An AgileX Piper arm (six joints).
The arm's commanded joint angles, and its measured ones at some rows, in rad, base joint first. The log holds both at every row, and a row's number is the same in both.
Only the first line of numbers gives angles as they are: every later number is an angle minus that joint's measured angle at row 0.
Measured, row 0:
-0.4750, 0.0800, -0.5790, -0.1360, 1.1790, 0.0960
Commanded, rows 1 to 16:
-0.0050, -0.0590, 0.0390, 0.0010, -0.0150, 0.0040
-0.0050, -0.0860, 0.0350, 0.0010, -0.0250, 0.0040
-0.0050, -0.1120, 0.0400, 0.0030, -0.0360, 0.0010
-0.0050, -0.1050, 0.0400, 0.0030, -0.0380, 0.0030
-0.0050, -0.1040, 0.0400, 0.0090, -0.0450, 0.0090
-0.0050, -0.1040, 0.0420, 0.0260, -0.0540, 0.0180
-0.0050, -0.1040, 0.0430, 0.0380, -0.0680, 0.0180
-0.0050, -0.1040, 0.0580, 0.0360, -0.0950, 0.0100
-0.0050, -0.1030, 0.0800, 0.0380, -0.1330, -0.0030
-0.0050, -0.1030, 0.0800, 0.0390, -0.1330, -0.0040
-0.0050, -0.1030, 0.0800, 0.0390, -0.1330, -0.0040
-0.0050, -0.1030, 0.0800, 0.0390, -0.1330, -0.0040
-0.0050, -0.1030, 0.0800, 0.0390, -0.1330, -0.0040
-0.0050, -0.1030, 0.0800, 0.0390, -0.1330, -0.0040
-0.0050, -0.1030, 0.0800, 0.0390, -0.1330, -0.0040
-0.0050, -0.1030, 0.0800, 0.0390, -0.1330, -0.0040
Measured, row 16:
0.0000, -0.0850, 0.0780, 0.0370, -0.1200, 0.0010
